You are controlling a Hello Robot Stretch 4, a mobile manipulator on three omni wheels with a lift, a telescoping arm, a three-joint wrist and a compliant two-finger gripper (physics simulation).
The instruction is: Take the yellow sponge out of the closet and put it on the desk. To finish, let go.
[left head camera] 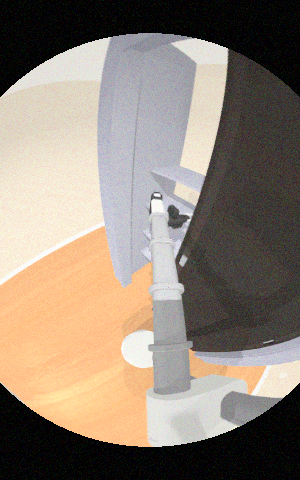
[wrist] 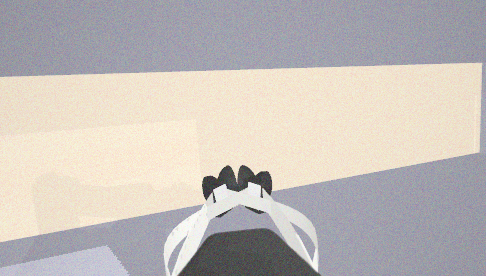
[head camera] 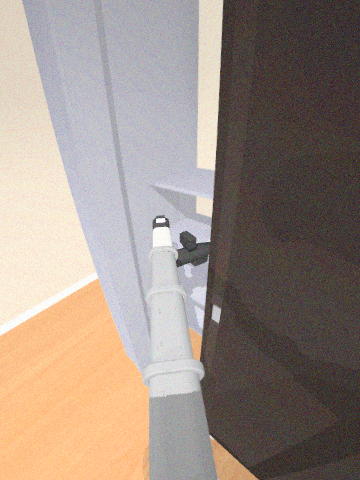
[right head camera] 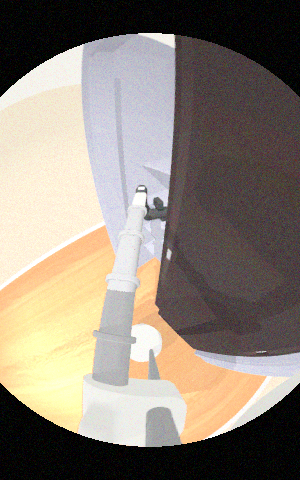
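Seen in the pictures: gripper, fingertip midpoint: (wrist: 236, 180); robot's base, link origin: (left head camera: 141, 347) (right head camera: 141, 341).
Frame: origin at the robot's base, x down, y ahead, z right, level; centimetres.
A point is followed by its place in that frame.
My gripper (wrist: 236, 180) {x -112.4, y 74.4, z 31.9 cm} is shut in the wrist view, its dark fingertips close together with no object seen between them. The yellow sponge does not show in any view. The closet (head camera: 150, 110) {x -159.4, y 106.9, z -1.0 cm} (left head camera: 162, 100) {x -181.6, y 107.6, z -0.2 cm} (right head camera: 145, 110) {x -168.1, y 107.0, z -0.8 cm} is tall and pale blue-grey, with shelves low inside; its grey inner surface also shows around the gripper in the wrist view. In the head views my arm reaches along its left side panel, and the dark wrist (head camera: 194, 254) {x -114.7, y 61.0, z 10.4 cm} (left head camera: 176, 218) {x -115.4, y 62.2, z 11.2 cm} (right head camera: 157, 212) {x -115.3, y 60.4, z 8.5 cm} turns right at a lower shelf. The dark panel hides the gripper there. The desk cannot be made out.
A large dark brown panel (head camera: 290, 200) {x -143.7, y 32.4, z 18.2 cm} (left head camera: 265, 175) {x -152.1, y 31.8, z 18.8 cm} (right head camera: 230, 175) {x -146.8, y 30.2, z 20.3 cm} stands close to the right of the arm and wrist. A shelf board (head camera: 187, 186) {x -129.4, y 90.0, z 12.5 cm} is above the wrist. A beige opening (wrist: 340, 125) lies beyond the fingers. A white round object (left head camera: 137, 348) {x -18.7, y 0.3, z -4.8 cm} (right head camera: 145, 340) {x -18.7, y 2.7, z 4.5 cm} is low beside the arm.
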